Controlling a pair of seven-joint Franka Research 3 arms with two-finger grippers.
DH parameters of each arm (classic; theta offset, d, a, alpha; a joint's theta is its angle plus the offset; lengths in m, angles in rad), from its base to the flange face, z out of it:
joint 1: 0 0.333 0 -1.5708
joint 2: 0 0 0 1.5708
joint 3: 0 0.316 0.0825 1.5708
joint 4: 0 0 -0.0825 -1.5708
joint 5: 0 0.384 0 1.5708
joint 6: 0 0 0.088 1.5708
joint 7: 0 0.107 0 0
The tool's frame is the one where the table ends.
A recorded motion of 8 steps. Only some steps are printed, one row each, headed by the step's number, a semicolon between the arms.
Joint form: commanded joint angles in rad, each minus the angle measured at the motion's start. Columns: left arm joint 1, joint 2, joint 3, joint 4, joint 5, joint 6, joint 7; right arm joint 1, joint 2, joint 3, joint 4, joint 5, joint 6, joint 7.
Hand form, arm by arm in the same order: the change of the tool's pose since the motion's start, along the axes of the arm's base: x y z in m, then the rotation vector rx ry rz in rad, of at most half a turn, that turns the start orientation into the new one. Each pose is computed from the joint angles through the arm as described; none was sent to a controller.
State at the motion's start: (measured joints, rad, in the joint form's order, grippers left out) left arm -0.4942 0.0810 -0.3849 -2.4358 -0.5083 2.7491 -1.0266; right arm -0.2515 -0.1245 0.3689 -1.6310 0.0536 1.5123 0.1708
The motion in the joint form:
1: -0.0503 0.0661 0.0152 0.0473 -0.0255 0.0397 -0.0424; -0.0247 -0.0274 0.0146 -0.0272 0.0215 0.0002 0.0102
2: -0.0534 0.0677 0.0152 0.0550 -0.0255 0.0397 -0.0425; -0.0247 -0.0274 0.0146 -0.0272 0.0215 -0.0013 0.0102
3: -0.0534 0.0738 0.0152 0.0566 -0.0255 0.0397 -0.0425; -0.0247 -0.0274 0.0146 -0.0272 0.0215 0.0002 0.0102
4: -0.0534 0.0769 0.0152 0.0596 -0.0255 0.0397 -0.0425; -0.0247 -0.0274 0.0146 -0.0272 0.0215 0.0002 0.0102
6: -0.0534 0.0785 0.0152 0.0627 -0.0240 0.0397 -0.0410; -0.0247 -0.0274 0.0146 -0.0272 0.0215 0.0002 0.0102
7: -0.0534 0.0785 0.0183 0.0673 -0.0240 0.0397 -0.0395; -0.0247 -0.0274 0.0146 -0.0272 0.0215 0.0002 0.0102
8: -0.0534 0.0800 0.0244 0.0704 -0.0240 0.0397 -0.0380; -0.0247 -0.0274 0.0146 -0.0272 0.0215 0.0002 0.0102
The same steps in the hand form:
1: -0.0009 -0.0221 -0.0100 -0.0279 0.0207 0.0400; -0.0078 -0.0005 -0.0003 0.0093 0.0034 -0.0206
2: -0.0005 -0.0252 -0.0077 -0.0332 0.0175 0.0373; -0.0079 -0.0005 -0.0004 0.0091 0.0049 -0.0206
3: -0.0004 -0.0254 -0.0101 -0.0312 0.0217 0.0374; -0.0078 -0.0005 -0.0003 0.0093 0.0034 -0.0206
4: 0.0002 -0.0261 -0.0105 -0.0320 0.0225 0.0376; -0.0078 -0.0005 -0.0003 0.0093 0.0034 -0.0206
6: 0.0008 -0.0270 -0.0100 -0.0331 0.0208 0.0351; -0.0078 -0.0005 -0.0003 0.0093 0.0034 -0.0206
7: 0.0031 -0.0271 -0.0083 -0.0364 0.0171 0.0370; -0.0078 -0.0005 -0.0003 0.0093 0.0034 -0.0206
8: 0.0063 -0.0258 -0.0079 -0.0373 0.0154 0.0418; -0.0078 -0.0005 -0.0003 0.0093 0.0034 -0.0206

